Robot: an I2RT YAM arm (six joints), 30 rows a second.
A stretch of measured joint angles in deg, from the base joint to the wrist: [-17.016 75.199 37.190 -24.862 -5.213 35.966]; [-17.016 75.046 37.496 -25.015 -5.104 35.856]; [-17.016 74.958 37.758 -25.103 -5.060 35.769]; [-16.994 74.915 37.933 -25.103 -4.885 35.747]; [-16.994 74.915 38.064 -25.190 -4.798 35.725]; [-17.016 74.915 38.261 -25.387 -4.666 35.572]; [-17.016 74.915 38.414 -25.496 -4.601 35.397]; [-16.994 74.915 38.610 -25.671 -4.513 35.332]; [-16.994 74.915 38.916 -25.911 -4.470 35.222]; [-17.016 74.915 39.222 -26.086 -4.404 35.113]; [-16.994 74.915 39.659 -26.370 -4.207 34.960]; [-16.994 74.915 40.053 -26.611 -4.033 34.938]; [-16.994 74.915 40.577 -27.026 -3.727 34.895]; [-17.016 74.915 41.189 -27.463 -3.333 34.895]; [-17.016 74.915 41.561 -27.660 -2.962 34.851]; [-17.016 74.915 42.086 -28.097 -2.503 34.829]
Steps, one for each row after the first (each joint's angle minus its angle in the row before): [0.000 -0.153 0.306 -0.153 0.109 -0.110]; [0.000 -0.088 0.262 -0.088 0.044 -0.087]; [0.022 -0.043 0.175 0.000 0.175 -0.022]; [0.000 0.000 0.131 -0.087 0.087 -0.022]; [-0.022 0.000 0.197 -0.197 0.132 -0.153]; [0.000 0.000 0.153 -0.109 0.065 -0.175]; [0.022 0.000 0.196 -0.175 0.088 -0.065]; [0.000 0.000 0.306 -0.240 0.043 -0.110]; [-0.022 0.000 0.306 -0.175 0.066 -0.109]; [0.022 0.000 0.437 -0.284 0.197 -0.153]; [0.000 0.000 0.394 -0.241 0.174 -0.022]; [0.000 0.000 0.524 -0.415 0.306 -0.043]; [-0.022 0.000 0.612 -0.437 0.394 0.000]; [0.000 0.000 0.372 -0.197 0.371 -0.044]; [0.000 0.000 0.525 -0.437 0.459 -0.022]
